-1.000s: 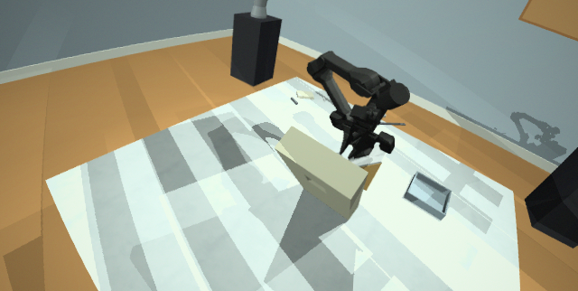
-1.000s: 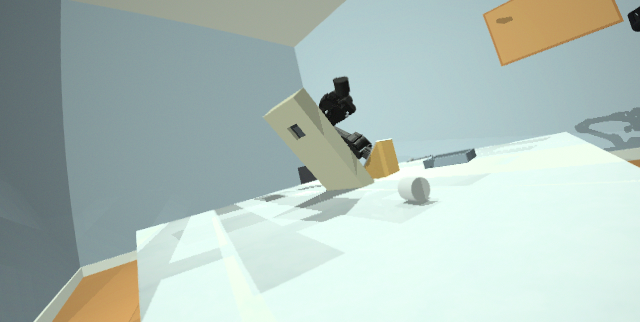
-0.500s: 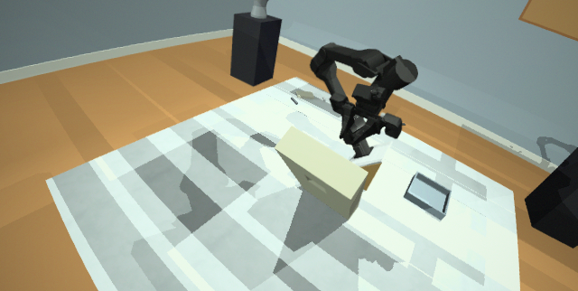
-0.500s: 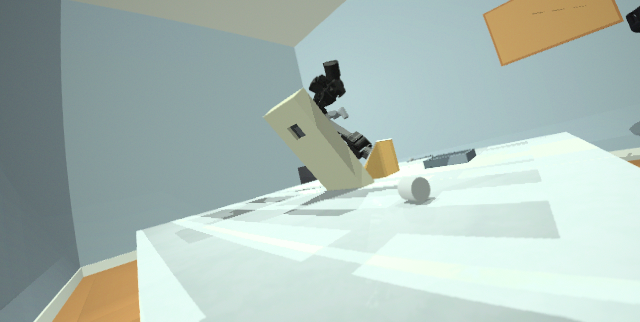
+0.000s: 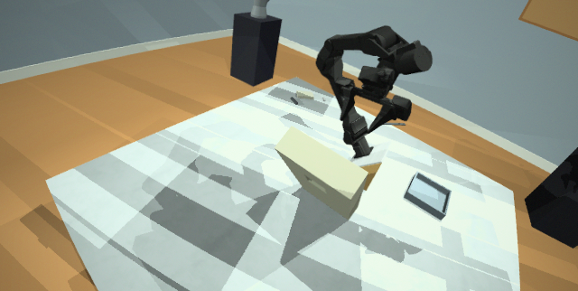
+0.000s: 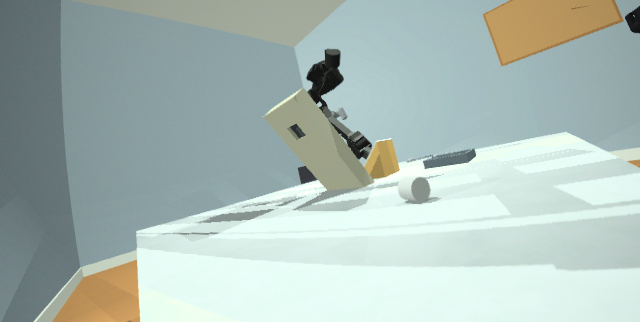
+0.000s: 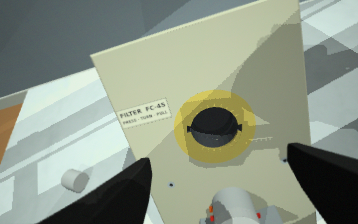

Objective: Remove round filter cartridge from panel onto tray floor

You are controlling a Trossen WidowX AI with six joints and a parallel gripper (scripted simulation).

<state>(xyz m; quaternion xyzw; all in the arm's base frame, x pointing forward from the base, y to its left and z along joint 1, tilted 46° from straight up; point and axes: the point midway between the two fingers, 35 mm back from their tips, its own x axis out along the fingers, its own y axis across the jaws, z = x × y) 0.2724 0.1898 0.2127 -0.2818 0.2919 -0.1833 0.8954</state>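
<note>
Right now the round filter cartridge is 15 cm below my gripper tip and 2 cm behind it. Also, from my gripper tip: beige service panel (16 cm below, 3 cm ahead); then grey tray (34 cm behind, 33 cm below, 31 cm to the left).
</note>
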